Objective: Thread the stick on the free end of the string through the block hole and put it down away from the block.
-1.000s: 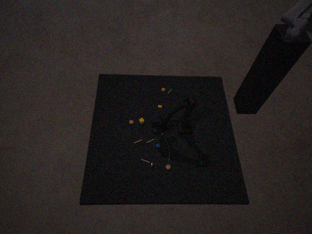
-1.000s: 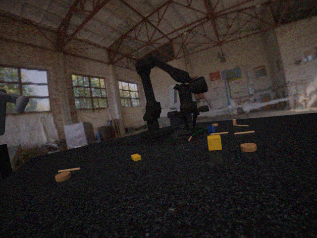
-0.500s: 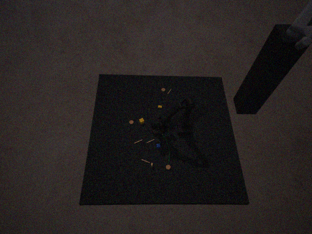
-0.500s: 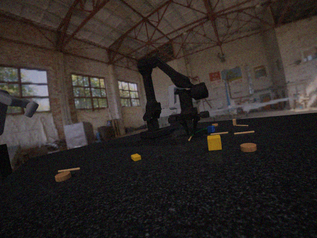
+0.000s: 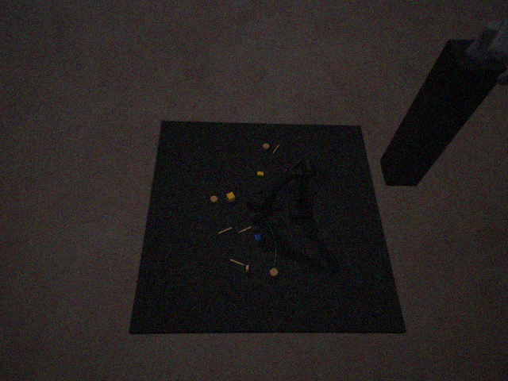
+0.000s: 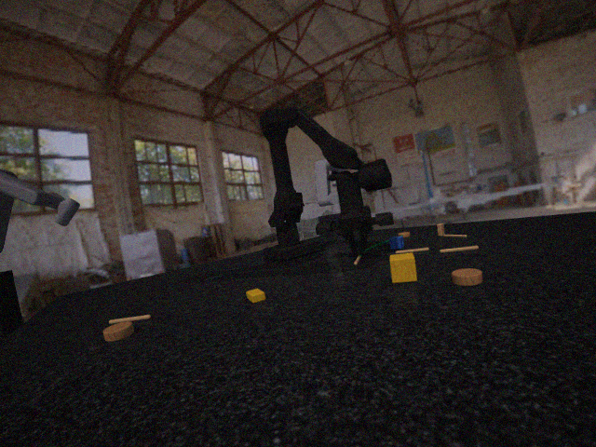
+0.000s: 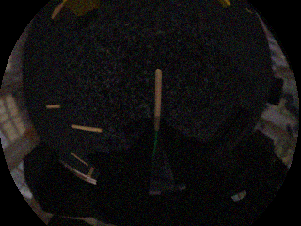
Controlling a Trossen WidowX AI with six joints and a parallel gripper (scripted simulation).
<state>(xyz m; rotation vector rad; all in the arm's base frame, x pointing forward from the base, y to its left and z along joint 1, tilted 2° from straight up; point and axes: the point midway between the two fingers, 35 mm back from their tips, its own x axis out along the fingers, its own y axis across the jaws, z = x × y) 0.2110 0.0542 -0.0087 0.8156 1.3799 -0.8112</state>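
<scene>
The blue block is 12 cm to the left of my gripper tip, 4 cm ahead of it and 1 cm above it. The rest, counted from my gripper tip: round wooden button (31 cm to the left, 4 cm behind, 1 cm above); then yellow cube (19 cm ahead, 13 cm to the right, 2 cm above); then wooden block (30 cm to the left, 10 cm ahead, 2 cm above).
</scene>
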